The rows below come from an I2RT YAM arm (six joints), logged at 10 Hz.
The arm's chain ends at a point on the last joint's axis. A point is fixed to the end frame.
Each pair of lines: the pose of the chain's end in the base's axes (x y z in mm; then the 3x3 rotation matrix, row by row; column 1 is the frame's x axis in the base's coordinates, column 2 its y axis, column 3 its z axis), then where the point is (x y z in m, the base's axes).
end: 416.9 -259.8 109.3; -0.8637 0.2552 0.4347; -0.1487 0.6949 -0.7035; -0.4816 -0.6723 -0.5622
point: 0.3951 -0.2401 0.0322
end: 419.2 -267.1 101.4; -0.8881 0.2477 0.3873; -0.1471 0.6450 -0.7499; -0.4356 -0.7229 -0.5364
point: 0.3947 -0.2512 0.0242
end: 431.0 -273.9 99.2; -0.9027 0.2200 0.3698; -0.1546 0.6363 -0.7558; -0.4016 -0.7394 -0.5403
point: 0.4038 -0.2590 0.0227
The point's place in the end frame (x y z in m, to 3 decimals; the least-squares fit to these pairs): 0.053 0.060 0.020
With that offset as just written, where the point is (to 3 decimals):
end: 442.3 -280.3 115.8; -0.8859 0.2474 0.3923; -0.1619 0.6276 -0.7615; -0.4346 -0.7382 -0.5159
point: 0.418 -0.266 0.038
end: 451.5 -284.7 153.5; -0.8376 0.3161 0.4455; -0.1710 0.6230 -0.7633; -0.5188 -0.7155 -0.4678
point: 0.435 -0.272 0.074
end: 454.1 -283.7 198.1; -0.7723 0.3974 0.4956; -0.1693 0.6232 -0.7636; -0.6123 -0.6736 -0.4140
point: 0.447 -0.271 0.117
